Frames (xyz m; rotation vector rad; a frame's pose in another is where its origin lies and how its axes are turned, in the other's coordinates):
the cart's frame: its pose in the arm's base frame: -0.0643 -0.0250 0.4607 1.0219 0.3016 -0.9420
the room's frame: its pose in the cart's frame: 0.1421 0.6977 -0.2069 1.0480 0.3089 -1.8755
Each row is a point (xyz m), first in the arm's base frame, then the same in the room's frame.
Working: the arm's base frame: its pose in the room's frame: 0.5725 0.6098 0.4114 1.3767 0.9357 -2.1892

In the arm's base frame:
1: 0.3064 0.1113 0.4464
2: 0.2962 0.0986 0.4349
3: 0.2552 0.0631 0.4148
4: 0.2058 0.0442 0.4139
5: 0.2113 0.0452 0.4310
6: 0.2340 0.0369 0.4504
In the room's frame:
1: 0.2230 0.2212 0.2316
2: 0.2268 0.2381 0.2416
3: 0.2353 0.2763 0.2841
4: 0.2458 0.2890 0.3344
5: 0.2331 0.2763 0.3342
6: 0.2054 0.2688 0.3223

